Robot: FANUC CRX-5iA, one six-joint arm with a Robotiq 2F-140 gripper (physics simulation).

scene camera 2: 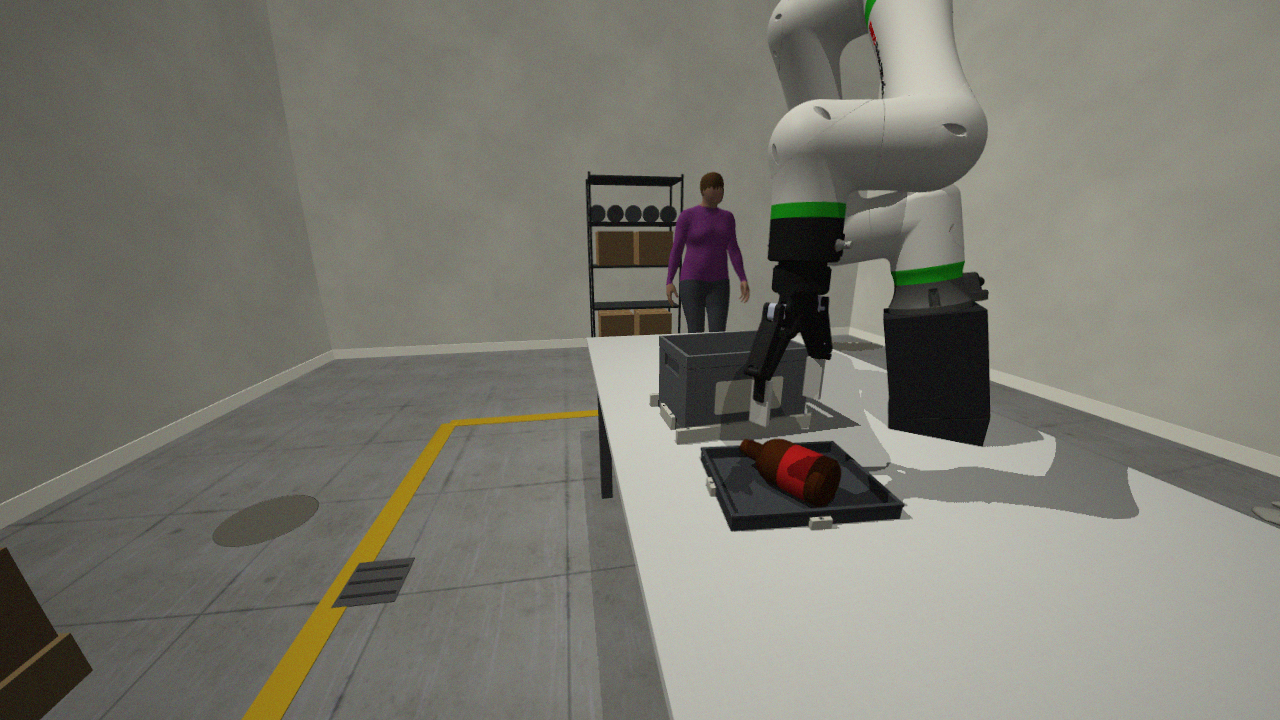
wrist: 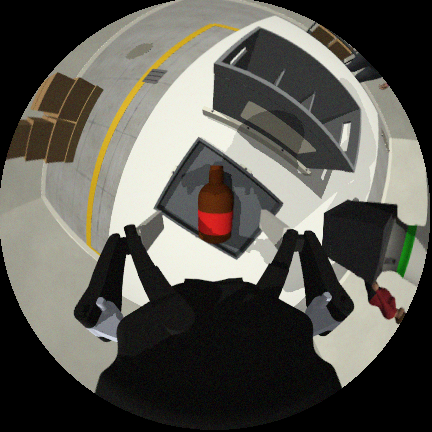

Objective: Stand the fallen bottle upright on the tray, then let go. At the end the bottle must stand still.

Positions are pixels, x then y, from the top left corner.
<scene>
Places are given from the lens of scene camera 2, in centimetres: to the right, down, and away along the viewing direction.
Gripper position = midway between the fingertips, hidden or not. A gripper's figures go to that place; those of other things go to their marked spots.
my gripper [scene camera 2: 787,409]: 22, 7, 59
brown bottle [scene camera 2: 813,477]: 24, 17, 55
</scene>
